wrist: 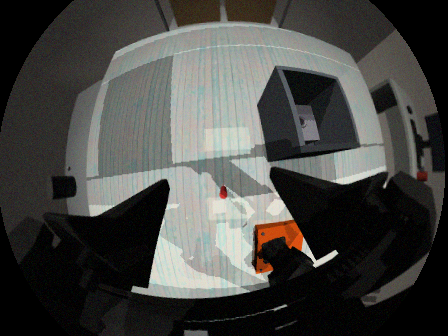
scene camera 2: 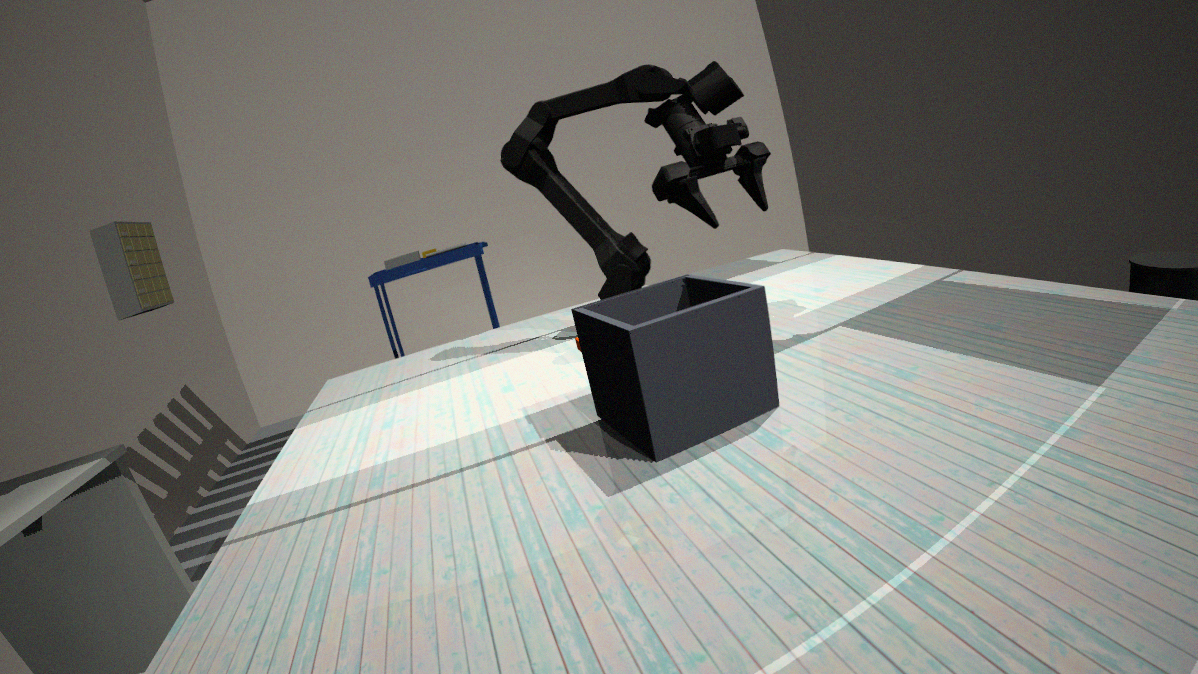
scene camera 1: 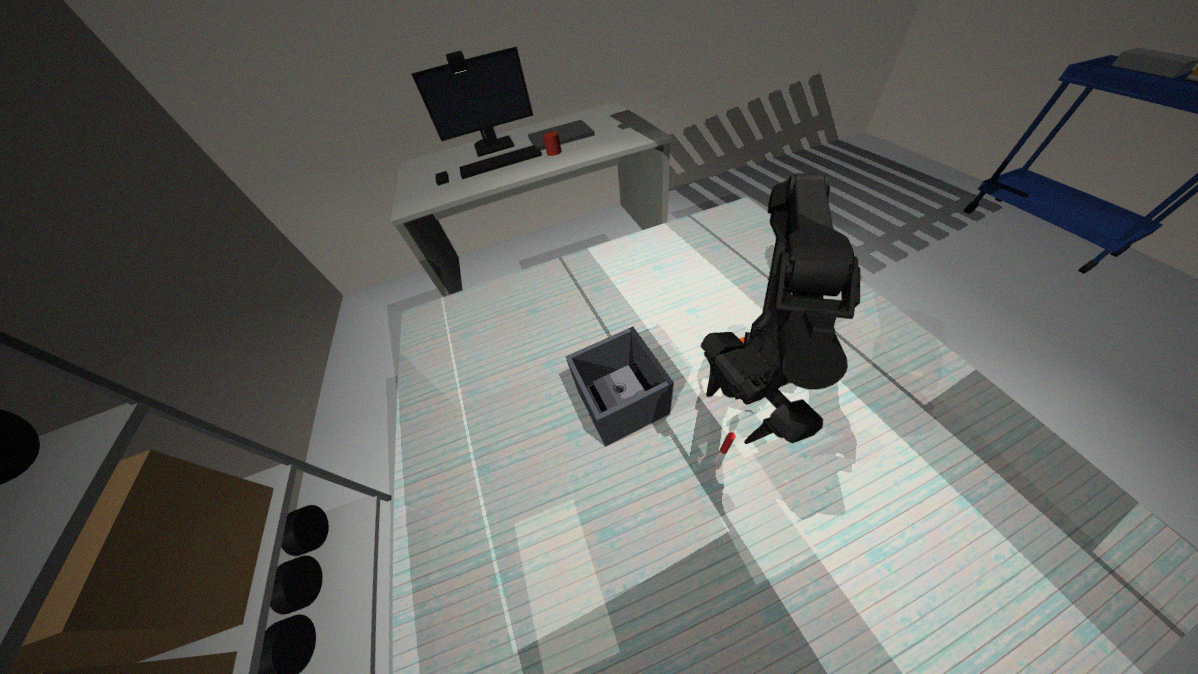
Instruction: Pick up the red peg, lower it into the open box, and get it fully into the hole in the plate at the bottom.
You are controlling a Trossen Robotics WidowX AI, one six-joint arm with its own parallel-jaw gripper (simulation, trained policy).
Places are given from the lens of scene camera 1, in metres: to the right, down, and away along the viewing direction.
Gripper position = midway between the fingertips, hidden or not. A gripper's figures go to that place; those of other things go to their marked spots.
my gripper (scene camera 1: 726, 418): 0.20, 0.13, 0.50
dark grey box (scene camera 1: 627, 347): 0.06, 0.02, 0.73
pale plate (scene camera 1: 619, 386): 0.04, 0.11, 0.71
